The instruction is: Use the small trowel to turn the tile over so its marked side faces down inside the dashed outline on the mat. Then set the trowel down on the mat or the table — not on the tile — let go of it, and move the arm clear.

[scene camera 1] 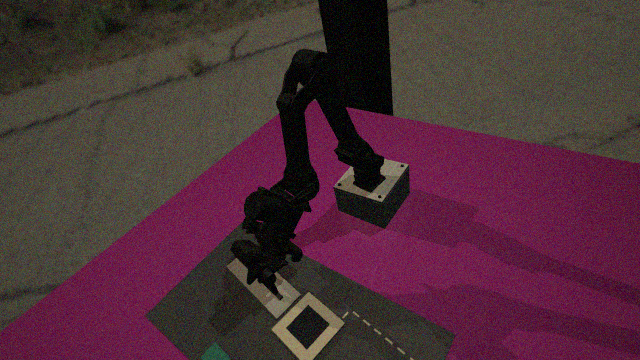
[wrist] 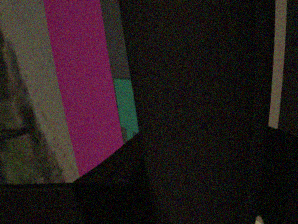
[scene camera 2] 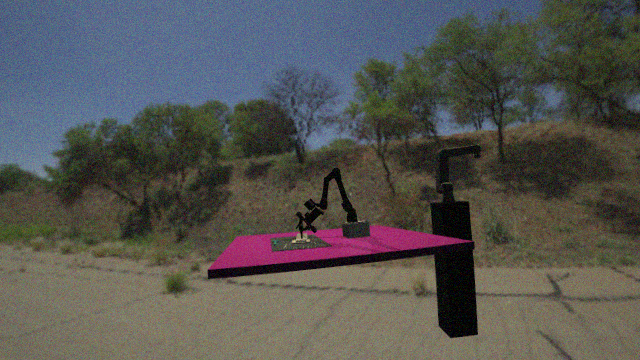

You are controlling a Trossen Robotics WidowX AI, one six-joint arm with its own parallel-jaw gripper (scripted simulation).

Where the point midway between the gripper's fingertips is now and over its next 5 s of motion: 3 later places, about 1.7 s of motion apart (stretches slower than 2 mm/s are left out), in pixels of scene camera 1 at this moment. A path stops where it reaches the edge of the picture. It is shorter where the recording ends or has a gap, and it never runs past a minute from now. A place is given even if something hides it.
The gripper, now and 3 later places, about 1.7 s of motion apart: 253, 283; 267, 297; 291, 311; 268, 289
